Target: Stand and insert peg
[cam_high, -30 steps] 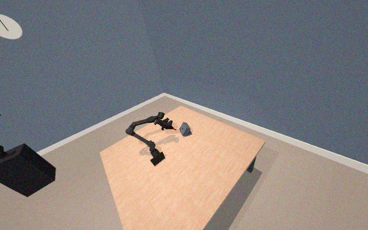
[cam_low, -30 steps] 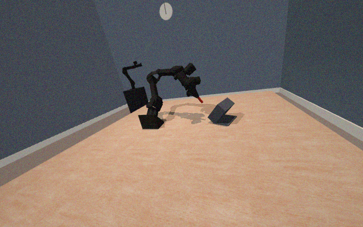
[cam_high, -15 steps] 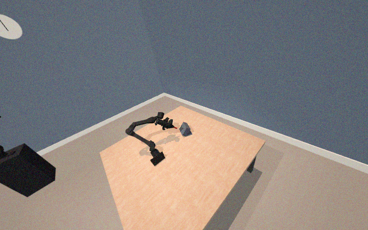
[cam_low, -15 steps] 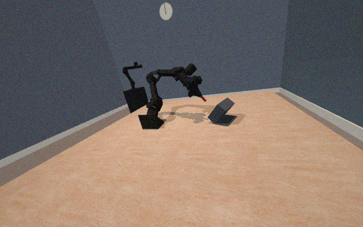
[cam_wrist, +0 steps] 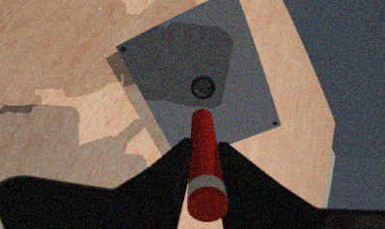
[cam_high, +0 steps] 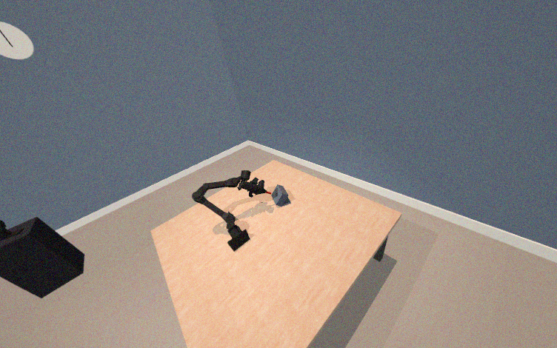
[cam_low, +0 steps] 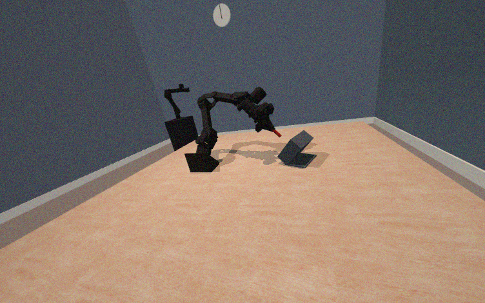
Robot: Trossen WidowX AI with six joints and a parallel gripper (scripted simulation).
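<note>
The grey sloped panel is 90 mm ahead of my gripper tip, 80 mm below it and 40 mm to the right of it. From my gripper tip the other things lie so: red peg 10 mm behind, 10 mm above.
</note>
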